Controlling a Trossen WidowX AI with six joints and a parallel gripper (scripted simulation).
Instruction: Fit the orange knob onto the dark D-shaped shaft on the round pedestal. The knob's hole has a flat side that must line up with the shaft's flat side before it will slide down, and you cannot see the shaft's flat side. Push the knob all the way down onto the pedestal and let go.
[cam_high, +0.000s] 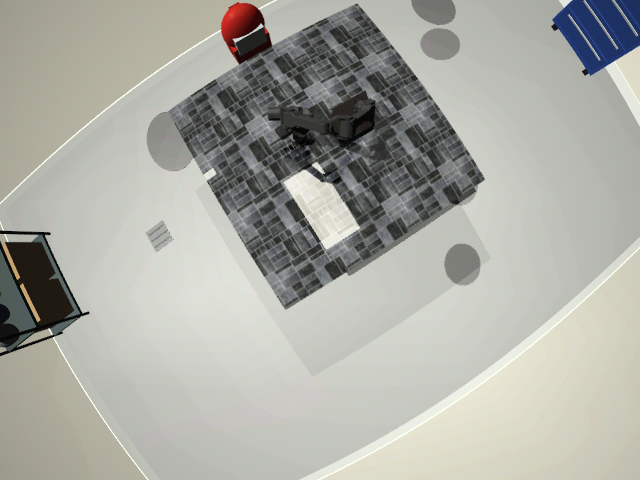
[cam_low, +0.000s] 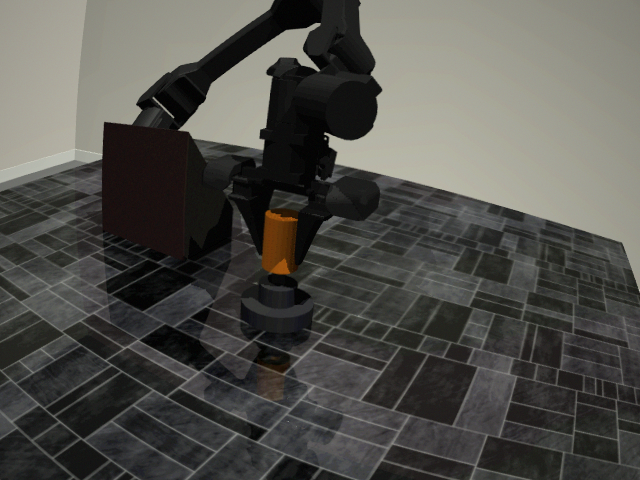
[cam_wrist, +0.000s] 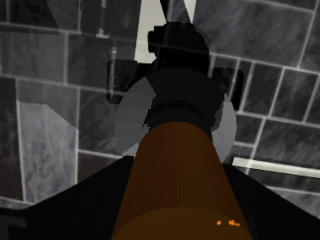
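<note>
My gripper tip is 20 mm below the orange knob. Round my gripper tip: round pedestal 40 mm below.
</note>
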